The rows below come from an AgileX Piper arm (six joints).
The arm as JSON. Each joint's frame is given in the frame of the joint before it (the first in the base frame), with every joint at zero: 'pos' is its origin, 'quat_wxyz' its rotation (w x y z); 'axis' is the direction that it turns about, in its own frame. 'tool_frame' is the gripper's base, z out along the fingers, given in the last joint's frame.
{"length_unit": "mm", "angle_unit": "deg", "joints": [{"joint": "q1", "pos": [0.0, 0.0, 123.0], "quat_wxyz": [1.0, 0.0, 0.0, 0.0], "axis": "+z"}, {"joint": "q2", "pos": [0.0, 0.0, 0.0], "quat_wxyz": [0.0, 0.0, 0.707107, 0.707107], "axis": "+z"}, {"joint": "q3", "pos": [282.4, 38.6, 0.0], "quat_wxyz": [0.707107, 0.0, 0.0, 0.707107], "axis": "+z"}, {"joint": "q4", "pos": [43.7, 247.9, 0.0], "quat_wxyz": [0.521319, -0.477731, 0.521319, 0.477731], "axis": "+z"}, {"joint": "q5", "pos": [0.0, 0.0, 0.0], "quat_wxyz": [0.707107, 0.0, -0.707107, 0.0], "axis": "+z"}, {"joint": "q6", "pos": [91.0, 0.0, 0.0], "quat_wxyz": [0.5, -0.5, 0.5, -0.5], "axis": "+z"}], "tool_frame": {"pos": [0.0, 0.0, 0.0], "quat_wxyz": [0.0, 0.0, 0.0, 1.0]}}
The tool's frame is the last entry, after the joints.
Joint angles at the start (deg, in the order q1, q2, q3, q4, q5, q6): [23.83, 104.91, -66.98, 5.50, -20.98, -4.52]
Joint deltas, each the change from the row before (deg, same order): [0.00, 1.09, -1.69, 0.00, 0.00, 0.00]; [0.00, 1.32, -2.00, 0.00, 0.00, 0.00]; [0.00, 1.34, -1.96, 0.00, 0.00, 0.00]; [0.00, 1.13, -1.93, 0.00, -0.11, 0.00]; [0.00, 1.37, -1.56, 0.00, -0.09, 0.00]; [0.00, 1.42, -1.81, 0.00, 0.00, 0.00]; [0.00, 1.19, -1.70, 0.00, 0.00, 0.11]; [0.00, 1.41, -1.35, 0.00, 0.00, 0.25]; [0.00, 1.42, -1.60, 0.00, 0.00, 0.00]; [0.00, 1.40, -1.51, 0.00, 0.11, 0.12]
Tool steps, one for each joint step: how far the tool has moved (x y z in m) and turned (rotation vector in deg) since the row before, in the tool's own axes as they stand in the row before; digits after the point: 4 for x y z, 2 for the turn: [-0.0024, 0.0002, 0.0060, -0.01, -0.60, 0.02]; [-0.0025, 0.0003, 0.0072, -0.01, -0.68, 0.02]; [-0.0019, 0.0003, 0.0072, -0.01, -0.62, 0.02]; [-0.0032, 0.0002, 0.0063, 0.00, -0.91, 0.03]; [0.0010, 0.0002, 0.0067, 0.01, -0.28, 0.01]; [0.0002, 0.0002, 0.0071, 0.00, -0.39, 0.01]; [-0.0007, 0.0002, 0.0061, -0.01, -0.51, 0.13]; [0.0032, 0.0002, 0.0063, 0.00, 0.06, 0.25]; [0.0020, 0.0002, 0.0066, 0.00, -0.18, 0.01]; [0.0027, 0.0002, 0.0063, -0.01, 0.00, 0.12]
